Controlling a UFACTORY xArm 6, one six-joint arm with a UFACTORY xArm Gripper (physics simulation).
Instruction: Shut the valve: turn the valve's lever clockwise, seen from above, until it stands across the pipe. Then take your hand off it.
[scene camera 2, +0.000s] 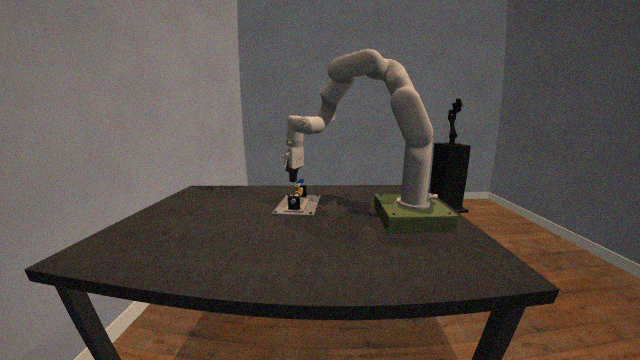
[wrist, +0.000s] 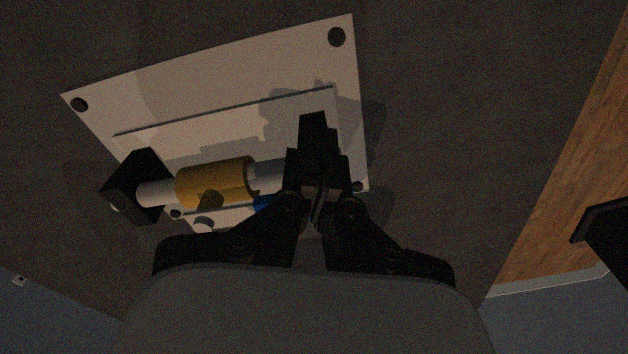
Note:
In view: the gripper (wrist: 315, 147) and a pale base plate (wrist: 319, 52).

